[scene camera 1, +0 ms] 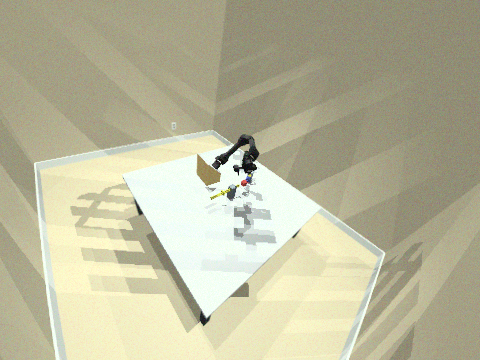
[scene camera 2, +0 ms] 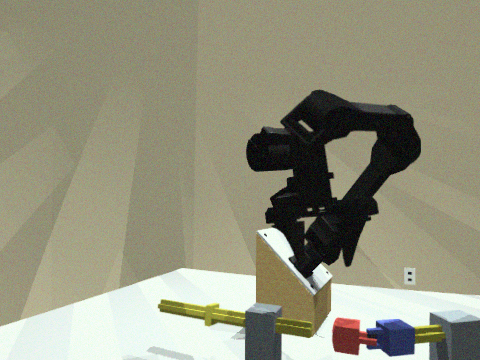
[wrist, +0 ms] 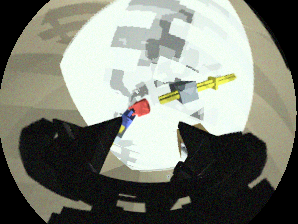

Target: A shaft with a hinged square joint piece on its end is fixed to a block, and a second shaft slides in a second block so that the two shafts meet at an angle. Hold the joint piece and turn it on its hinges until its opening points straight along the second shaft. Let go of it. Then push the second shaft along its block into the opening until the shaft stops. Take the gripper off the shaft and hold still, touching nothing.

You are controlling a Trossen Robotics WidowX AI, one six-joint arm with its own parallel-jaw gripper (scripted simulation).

Labels:
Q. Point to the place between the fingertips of my gripper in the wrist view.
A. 151,122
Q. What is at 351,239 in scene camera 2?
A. My gripper.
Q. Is my gripper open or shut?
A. Open.

